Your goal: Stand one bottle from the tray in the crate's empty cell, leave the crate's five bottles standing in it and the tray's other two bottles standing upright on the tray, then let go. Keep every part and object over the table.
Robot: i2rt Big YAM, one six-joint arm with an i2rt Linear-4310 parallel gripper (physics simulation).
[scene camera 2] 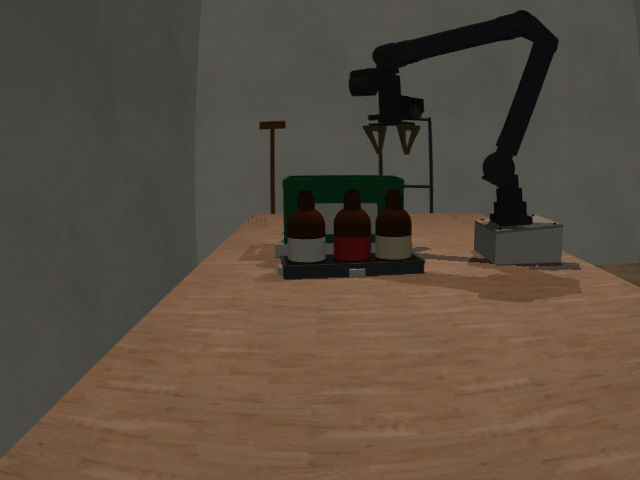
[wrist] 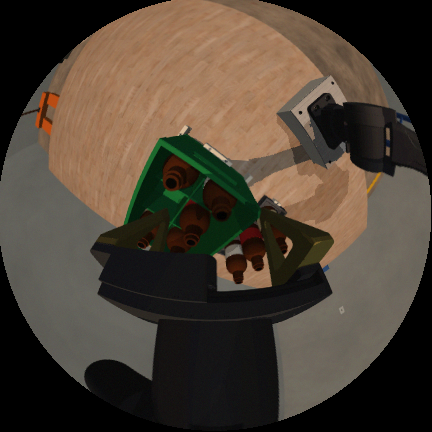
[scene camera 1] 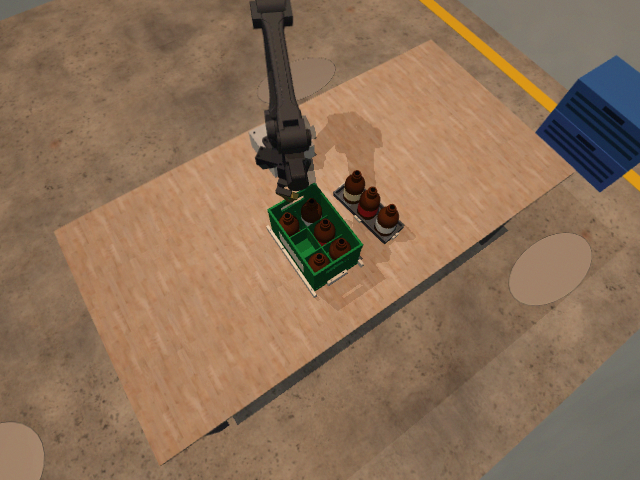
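Where they show: gripper, between the fingertips: [scene camera 2: 392,154] [wrist: 214,212]; arm's base, origin of its link: [scene camera 2: 510,221] [wrist: 328,120].
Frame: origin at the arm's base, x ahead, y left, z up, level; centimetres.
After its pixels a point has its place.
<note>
My gripper [scene camera 1: 287,195] {y -10.8, x 28.7, z 15.1 cm} [scene camera 2: 392,153] {y -10.8, x 28.7, z 15.1 cm} [wrist: 214,212] {y -10.8, x 28.7, z 15.1 cm} is open and empty, well above the crate at its robot-side end. The green crate [scene camera 1: 337,269] {y -10.7, x 54.5, z 0.3 cm} [scene camera 2: 343,188] {y -1.7, x 40.8, z 7.1 cm} holds five upright brown bottles. Its empty cell [scene camera 1: 305,245] {y -13.4, x 38.8, z -7.3 cm} is the middle one of the row away from the tray. The dark tray [scene camera 1: 339,193] {y 9.3, x 27.4, z -7.6 cm} [scene camera 2: 320,271] {y 20.0, x 45.4, z -6.9 cm} stands beside the crate. On it stand three upright brown bottles: cream-labelled [scene camera 1: 354,188] {y 10.8, x 33.3, z 2.9 cm} [scene camera 2: 393,232] {y 16.6, x 31.4, z -0.1 cm}, red-labelled [scene camera 1: 369,202] {y 11.7, x 41.0, z 3.6 cm} [scene camera 2: 352,232] {y 17.3, x 39.3, z 0.0 cm} [wrist: 254,246] {y 11.0, x 37.3, z 2.5 cm} in the middle, and white-labelled [scene camera 1: 387,219] {y 12.9, x 49.7, z 3.6 cm} [scene camera 2: 306,235] {y 18.8, x 48.0, z -0.3 cm} [wrist: 236,262] {y 12.6, x 45.9, z 2.5 cm}. In the wrist view a finger partly covers the crate.
Pale strips [scene camera 1: 292,262] {y -21.0, x 42.5, z -5.1 cm} lie along the crate's base. The arm's grey base block [scene camera 2: 516,241] {y 10.6, x 2.1, z -3.0 cm} [wrist: 309,122] {y -2.9, x 5.6, z -0.5 cm} stands at the table's edge. A blue cabinet [scene camera 1: 594,124] stands beyond the table's far right end. The crate walls and bottle necks rise below the gripper.
</note>
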